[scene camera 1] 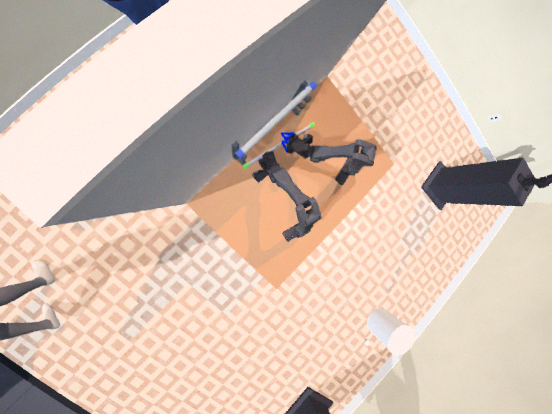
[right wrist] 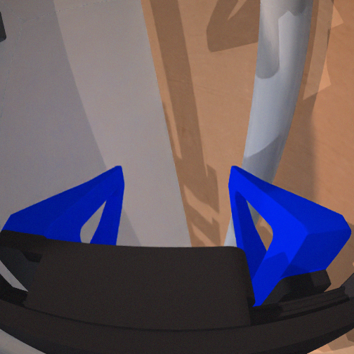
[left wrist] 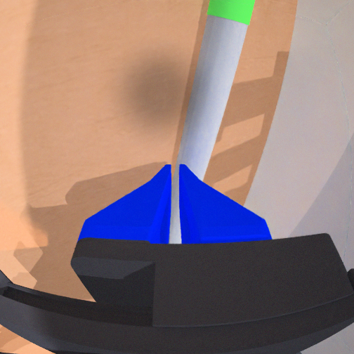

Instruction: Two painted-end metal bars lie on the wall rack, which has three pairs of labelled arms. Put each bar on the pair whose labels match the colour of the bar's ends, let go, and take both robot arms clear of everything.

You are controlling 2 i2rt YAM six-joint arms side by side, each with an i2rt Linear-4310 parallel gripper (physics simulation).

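Where they show: left gripper, between the fingertips: (scene camera 1: 262, 159); right gripper, between the fingertips: (scene camera 1: 281, 137); left arm's base, origin of its link: (scene camera 1: 297, 229); right arm's base, origin of its link: (scene camera 1: 345, 170).
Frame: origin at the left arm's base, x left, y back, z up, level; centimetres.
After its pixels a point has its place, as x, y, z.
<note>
A thick grey bar with blue ends (scene camera 1: 276, 120) {-6.8, -58.0, 33.1} lies across the outer rack arms (scene camera 1: 301, 106) {-25.9, -61.9, 22.7} by the wall in the scene view. A thinner bar with green ends (scene camera 1: 254, 160) {4.8, -50.3, 1.9} (left wrist: 212, 90) runs beside it, under the arms; a grey bar (right wrist: 280, 100), its ends out of view, shows in the right wrist view. My left gripper (left wrist: 174, 173) is shut and empty, its fingertips over the green-ended bar; they are hidden in the scene view. My right gripper (scene camera 1: 287, 141) {-15.6, -55.3, 4.6} (right wrist: 176, 174) is open, with the bar passing by its right-hand finger. The rack labels cannot be read.
The dark grey wall panel (scene camera 1: 165, 135) {30.0, -52.0, 79.4} rises behind the rack. Both arms stand on an orange wooden surface (scene camera 1: 275, 265) {23.4, 13.2, 0.0}, their wrists close together. A black box-shaped stand (scene camera 1: 480, 182) is at the right and a white cylinder (scene camera 1: 382, 322) at lower right. A person's legs (scene camera 1: 22, 292) show at far left.
</note>
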